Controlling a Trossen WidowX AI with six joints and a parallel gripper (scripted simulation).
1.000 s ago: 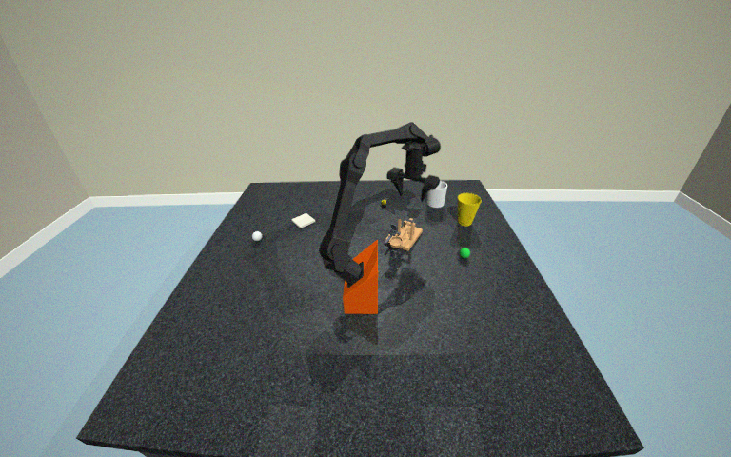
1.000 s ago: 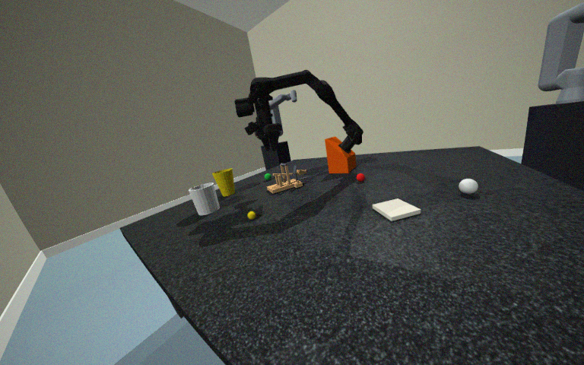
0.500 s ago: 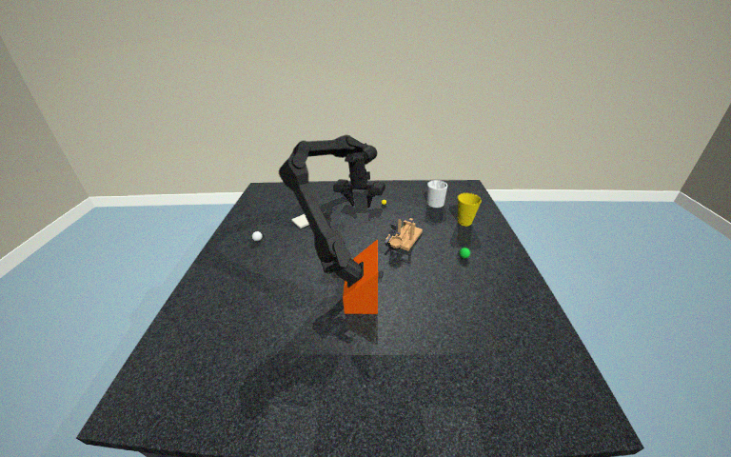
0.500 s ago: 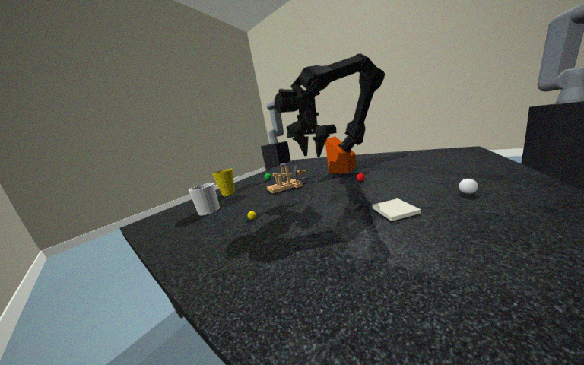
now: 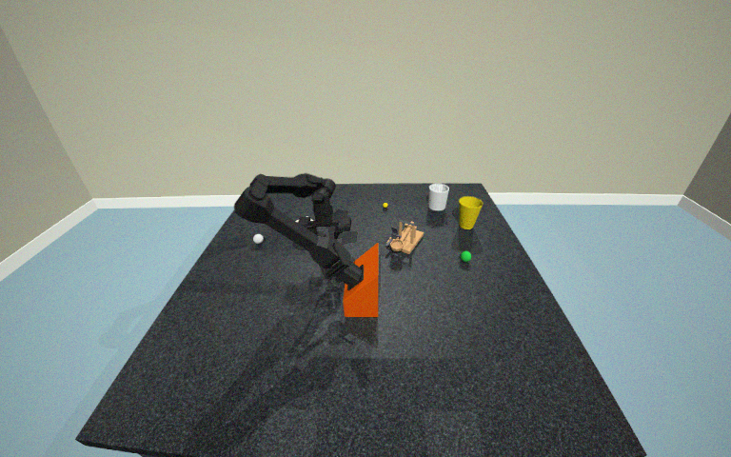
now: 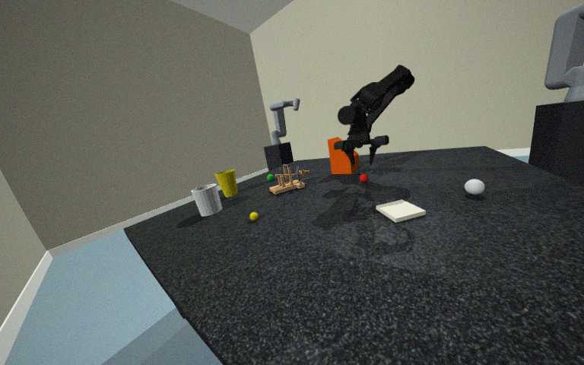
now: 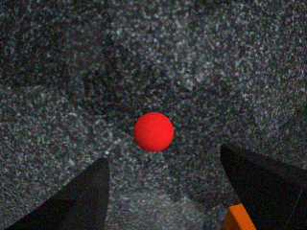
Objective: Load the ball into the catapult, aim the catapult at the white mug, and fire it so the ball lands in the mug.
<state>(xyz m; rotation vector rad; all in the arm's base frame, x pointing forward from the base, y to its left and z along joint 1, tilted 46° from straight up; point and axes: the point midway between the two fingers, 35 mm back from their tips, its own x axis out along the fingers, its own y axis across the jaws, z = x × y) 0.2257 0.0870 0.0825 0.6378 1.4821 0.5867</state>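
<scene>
The red ball is 10 mm behind my gripper tip and 50 mm below it. From my gripper tip the other things lie so: white ball 90 mm ahead, 300 mm to the left, 50 mm below; flat cream slab 230 mm ahead, 140 mm to the left, 60 mm below; wooden catapult 60 mm ahead, 270 mm to the right, 20 mm below.
</scene>
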